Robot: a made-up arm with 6 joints.
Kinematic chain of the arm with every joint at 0, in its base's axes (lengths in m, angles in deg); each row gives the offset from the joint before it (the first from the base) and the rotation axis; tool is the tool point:
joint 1: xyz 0 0 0.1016 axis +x
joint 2: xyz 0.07 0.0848 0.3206 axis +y
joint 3: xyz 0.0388 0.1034 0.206 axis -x
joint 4: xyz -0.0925 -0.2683 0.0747 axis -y
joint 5: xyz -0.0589 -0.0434 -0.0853 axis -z
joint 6: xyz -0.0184 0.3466 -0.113 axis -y
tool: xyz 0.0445 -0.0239 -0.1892
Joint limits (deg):
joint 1: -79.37..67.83
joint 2: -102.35..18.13
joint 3: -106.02..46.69
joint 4: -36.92..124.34
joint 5: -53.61..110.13
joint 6: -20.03..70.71
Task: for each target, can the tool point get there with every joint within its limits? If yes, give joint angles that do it. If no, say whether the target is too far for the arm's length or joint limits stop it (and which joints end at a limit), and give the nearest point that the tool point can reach.
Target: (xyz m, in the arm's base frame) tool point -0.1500 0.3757 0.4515
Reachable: yes | joints 3.26 -10.73 -48.56 -1.67 -35.41 30.52
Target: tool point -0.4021 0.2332 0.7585
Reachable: yes | joints -31.11 -70.94 -7.26 94.74 58.15 55.82
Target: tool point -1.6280 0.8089 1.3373
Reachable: no: too far | nearest point -0.6763 0.4558 0.7978 | short by 1.150 m
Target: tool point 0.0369 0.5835 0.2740
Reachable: yes | joints -44.16 -81.37 -30.17 68.34 -34.59 33.64
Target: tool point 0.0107 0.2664 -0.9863
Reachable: no: joint limits stop it (at a limit: joint 1, joint 3, joint 4, joint 5) | nearest point 0.0323 0.2769 -0.5290 | short by 0.458 m
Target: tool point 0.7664 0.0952 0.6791
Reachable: no: joint limits stop it (at a limit: joint 2) | nearest point 0.6146 0.1032 0.7279 | short by 0.160 m
